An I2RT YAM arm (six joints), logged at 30 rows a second.
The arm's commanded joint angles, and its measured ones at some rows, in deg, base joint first. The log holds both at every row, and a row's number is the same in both.
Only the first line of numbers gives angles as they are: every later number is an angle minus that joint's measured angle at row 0.
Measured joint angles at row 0:
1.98, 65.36, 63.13, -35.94, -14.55, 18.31
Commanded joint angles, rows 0 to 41:
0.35, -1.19, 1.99, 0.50, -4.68, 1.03
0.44, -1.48, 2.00, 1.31, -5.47, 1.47
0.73, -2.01, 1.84, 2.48, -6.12, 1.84
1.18, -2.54, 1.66, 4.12, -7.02, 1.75
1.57, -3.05, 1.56, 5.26, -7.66, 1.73
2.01, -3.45, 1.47, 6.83, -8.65, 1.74
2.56, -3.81, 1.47, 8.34, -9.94, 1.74
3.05, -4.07, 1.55, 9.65, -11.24, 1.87
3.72, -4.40, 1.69, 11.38, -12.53, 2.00
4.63, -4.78, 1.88, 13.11, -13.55, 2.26
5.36, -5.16, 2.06, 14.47, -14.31, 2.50
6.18, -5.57, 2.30, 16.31, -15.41, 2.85
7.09, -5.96, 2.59, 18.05, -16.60, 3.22
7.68, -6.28, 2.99, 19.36, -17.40, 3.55
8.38, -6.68, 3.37, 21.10, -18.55, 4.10
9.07, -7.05, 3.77, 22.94, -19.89, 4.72
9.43, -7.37, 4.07, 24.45, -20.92, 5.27
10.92, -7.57, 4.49, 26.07, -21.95, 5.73
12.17, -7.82, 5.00, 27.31, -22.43, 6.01
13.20, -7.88, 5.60, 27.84, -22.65, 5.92
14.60, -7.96, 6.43, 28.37, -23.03, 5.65
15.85, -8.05, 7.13, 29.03, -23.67, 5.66
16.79, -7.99, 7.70, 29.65, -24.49, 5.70
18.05, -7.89, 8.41, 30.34, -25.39, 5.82
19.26, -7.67, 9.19, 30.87, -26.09, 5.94
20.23, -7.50, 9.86, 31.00, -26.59, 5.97
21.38, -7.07, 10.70, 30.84, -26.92, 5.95
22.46, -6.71, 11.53, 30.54, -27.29, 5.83
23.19, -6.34, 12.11, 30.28, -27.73, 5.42
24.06, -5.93, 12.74, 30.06, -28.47, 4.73
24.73, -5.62, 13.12, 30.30, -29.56, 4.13
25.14, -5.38, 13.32, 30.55, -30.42, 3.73
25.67, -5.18, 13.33, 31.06, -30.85, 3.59
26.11, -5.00, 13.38, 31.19, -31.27, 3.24
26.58, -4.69, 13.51, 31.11, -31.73, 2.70
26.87, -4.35, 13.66, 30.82, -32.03, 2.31
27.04, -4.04, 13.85, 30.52, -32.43, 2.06
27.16, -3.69, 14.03, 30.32, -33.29, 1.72
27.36, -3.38, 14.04, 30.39, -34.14, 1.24
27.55, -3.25, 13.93, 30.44, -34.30, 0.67
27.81, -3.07, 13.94, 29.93, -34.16, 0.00
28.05, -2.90, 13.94, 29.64, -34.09, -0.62
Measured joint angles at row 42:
27.34, -3.12, 13.05, 29.70, -31.84, 1.94
